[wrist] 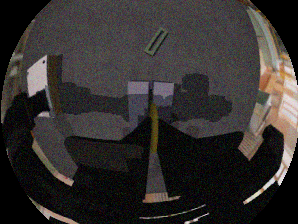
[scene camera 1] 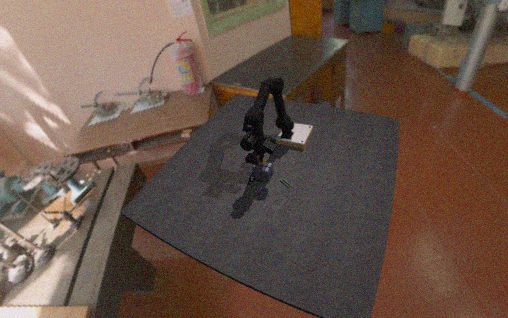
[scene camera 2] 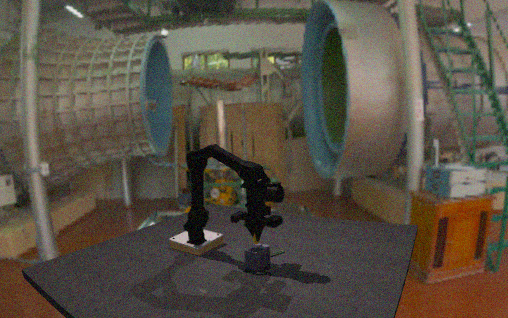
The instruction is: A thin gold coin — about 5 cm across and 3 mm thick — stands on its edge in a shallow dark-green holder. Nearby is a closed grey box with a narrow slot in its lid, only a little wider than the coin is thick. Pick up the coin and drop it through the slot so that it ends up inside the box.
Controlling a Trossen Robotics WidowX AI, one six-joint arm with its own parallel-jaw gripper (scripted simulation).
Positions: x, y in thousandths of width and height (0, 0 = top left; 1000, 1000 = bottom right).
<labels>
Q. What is my gripper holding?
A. A thin gold coin.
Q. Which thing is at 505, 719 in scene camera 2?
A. My gripper.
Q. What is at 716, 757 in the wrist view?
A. My gripper.
</labels>
